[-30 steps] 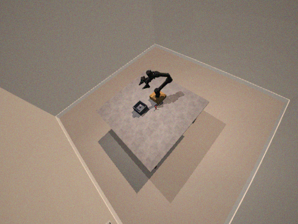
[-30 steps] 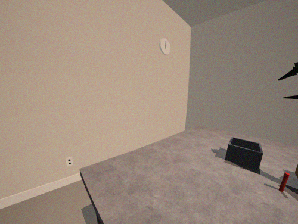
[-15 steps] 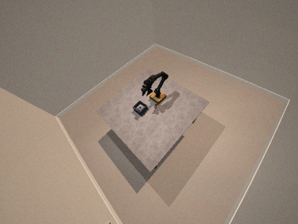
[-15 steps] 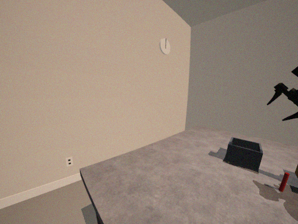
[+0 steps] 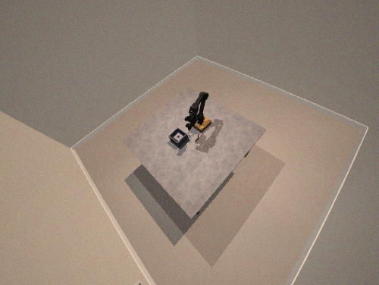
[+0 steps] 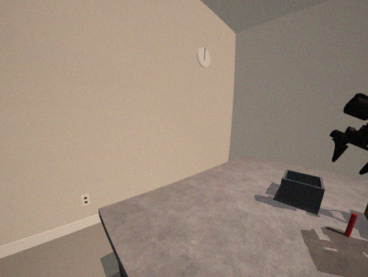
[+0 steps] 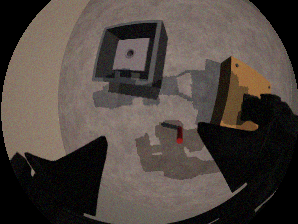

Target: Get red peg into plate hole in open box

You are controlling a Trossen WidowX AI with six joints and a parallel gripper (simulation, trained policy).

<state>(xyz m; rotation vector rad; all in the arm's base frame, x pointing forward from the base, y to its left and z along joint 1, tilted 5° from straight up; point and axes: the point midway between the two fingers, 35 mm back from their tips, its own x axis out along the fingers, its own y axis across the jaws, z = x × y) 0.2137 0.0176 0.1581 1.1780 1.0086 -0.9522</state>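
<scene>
Right now the red peg is 17 cm below my gripper tip, 7 cm to the left of it and 3 cm behind it. The rest, counted from my gripper tip: light plate 16 cm below, 14 cm to the right, 10 cm ahead; dark box 18 cm below, 14 cm to the right, 10 cm ahead.
</scene>
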